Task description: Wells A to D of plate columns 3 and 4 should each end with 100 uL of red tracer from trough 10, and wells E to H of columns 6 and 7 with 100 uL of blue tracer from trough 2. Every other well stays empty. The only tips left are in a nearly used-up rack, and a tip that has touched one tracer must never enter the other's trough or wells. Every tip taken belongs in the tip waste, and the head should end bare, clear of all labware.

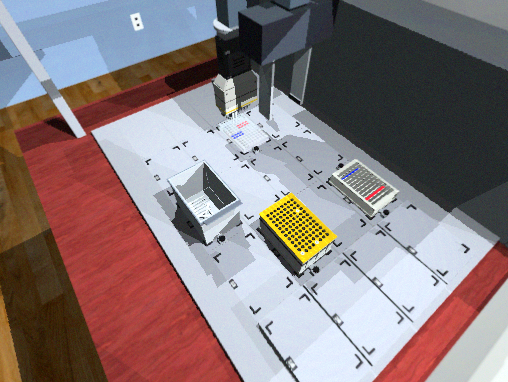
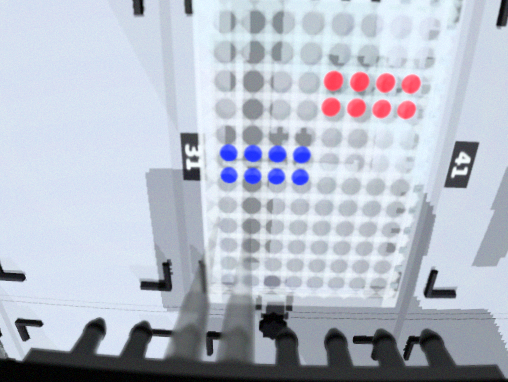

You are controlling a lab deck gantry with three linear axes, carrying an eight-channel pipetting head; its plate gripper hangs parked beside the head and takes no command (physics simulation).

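Observation:
The pipetting head (image 1: 235,95) is over the back of the deck, above the plate (image 1: 248,149) (image 2: 350,300). Two clear tips (image 2: 192,320) are on neighbouring channels, with no colour visible in them; the other nozzles (image 2: 336,345) are bare. The plate shows two adjacent columns of four red wells (image 2: 359,81) and two of four blue wells (image 2: 252,153). The trough block (image 1: 350,199) holds a blue strip (image 1: 350,173) and a red strip (image 1: 375,193). The yellow tip rack (image 1: 330,236) has a few white tips. The parked plate gripper (image 1: 283,110) is open and empty beside the head.
The open grey tip waste bin (image 1: 224,225) stands left of the tip rack. The deck carries black corner marks and locating knobs. A pale post (image 1: 60,100) rises at the left, and a dark panel (image 1: 400,110) stands along the right side.

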